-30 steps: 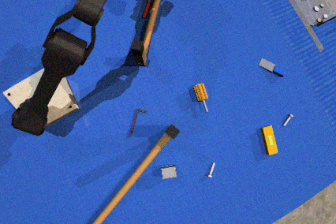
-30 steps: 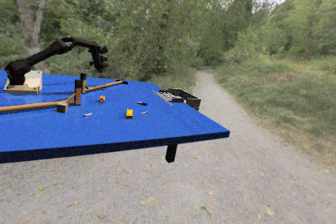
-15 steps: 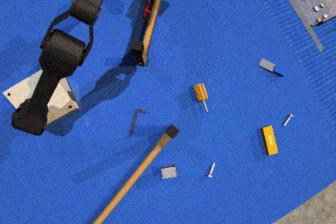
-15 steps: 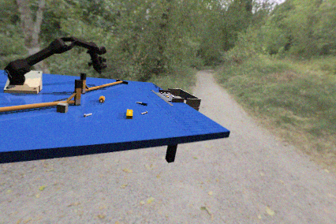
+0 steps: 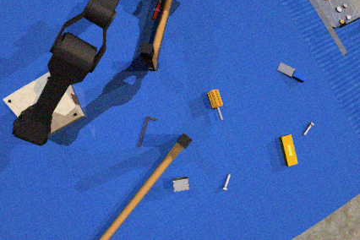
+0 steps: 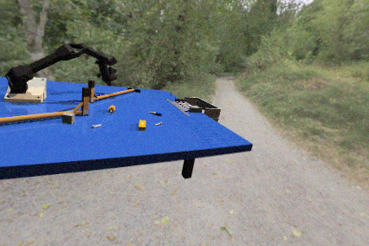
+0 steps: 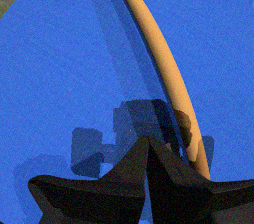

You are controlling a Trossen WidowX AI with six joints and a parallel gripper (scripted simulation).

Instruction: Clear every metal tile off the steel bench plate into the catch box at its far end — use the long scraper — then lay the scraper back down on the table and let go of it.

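My gripper tip is now 50 mm short of the long scraper, 20 mm to the left of it and 10 mm above it. From my gripper tip the other things lie so: black hex key: 230 mm behind, 390 mm to the right, 70 mm below; then red-handled tool: 20 mm behind, 70 mm to the right, 70 mm below; then orange-handled tool: 30 mm behind, 430 mm to the right, 60 mm below.
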